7 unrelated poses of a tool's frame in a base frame.
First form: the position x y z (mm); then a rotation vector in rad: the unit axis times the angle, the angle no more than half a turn.
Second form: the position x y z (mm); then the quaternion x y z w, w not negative. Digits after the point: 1 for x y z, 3 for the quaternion.
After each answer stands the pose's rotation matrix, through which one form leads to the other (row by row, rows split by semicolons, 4 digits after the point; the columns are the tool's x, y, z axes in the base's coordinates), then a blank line. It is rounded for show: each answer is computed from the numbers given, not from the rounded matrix.
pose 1, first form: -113.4 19.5 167.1 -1.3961 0.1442 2.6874
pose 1, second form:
-113.4 19.5 167.1 -0.460 0.047 0.885 0.055
-0.5712 -0.1408 -0.8087; 0.0534 -0.9895 0.1345; -0.8191 0.0336 0.5727

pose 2, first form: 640.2 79.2 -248.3 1.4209 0.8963 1.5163
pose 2, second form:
640.2 79.2 -248.3 0.568 0.358 0.606 0.425
0.0075 -0.1084 0.9941; 0.9232 -0.3813 -0.0486; 0.3843 0.9181 0.0972

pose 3, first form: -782.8 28.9 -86.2 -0.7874 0.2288 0.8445
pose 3, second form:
-782.8 28.9 -86.2 -0.371 0.108 0.398 0.832
0.6594 -0.7427 -0.1163; 0.5824 0.4069 0.7037; -0.4753 -0.5318 0.7009

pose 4, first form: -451.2 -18.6 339.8 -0.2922 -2.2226 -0.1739
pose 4, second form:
-451.2 -18.6 339.8 -0.117 -0.892 -0.070 0.432
-0.5995 0.2693 -0.7537; 0.1488 0.9628 0.2256; 0.7864 0.0231 -0.6172

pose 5, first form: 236.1 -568.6 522.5 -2.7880 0.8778 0.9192
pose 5, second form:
236.1 -568.6 522.5 -0.909 0.286 0.300 0.039
0.6564 -0.5438 -0.5229; -0.4973 -0.8331 0.2421; -0.5673 0.1011 -0.8173

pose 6, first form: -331.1 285.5 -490.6 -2.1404 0.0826 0.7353
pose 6, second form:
-331.1 285.5 -490.6 -0.856 0.033 0.294 0.425
0.8250 -0.3061 -0.4751; 0.1931 -0.6374 0.7460; -0.5311 -0.7072 -0.4667

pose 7, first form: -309.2 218.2 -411.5 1.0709 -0.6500 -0.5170
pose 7, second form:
-309.2 218.2 -411.5 0.495 -0.301 -0.239 0.779
0.7048 0.0747 -0.7055; -0.6706 0.3947 -0.6281; 0.2316 0.9157 0.3283

